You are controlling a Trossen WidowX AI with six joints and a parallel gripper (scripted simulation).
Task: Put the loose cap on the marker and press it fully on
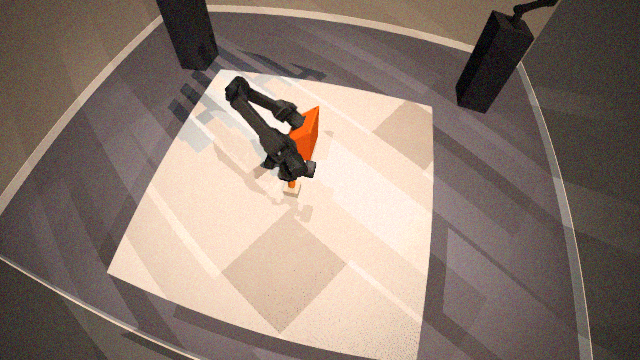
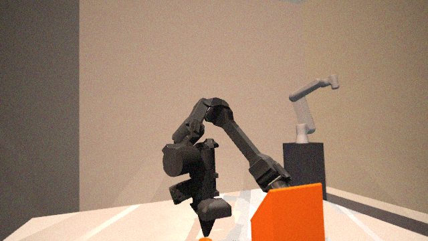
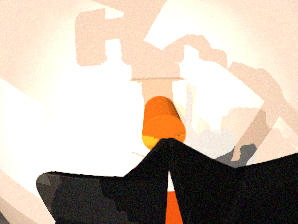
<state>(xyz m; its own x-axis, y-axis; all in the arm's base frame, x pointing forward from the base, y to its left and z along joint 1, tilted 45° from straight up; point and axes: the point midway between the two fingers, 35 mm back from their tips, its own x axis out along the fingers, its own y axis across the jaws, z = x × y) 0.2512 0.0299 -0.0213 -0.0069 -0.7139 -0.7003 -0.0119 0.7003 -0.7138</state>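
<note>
Right now the orange cap is 30 mm below my gripper tip.
</note>
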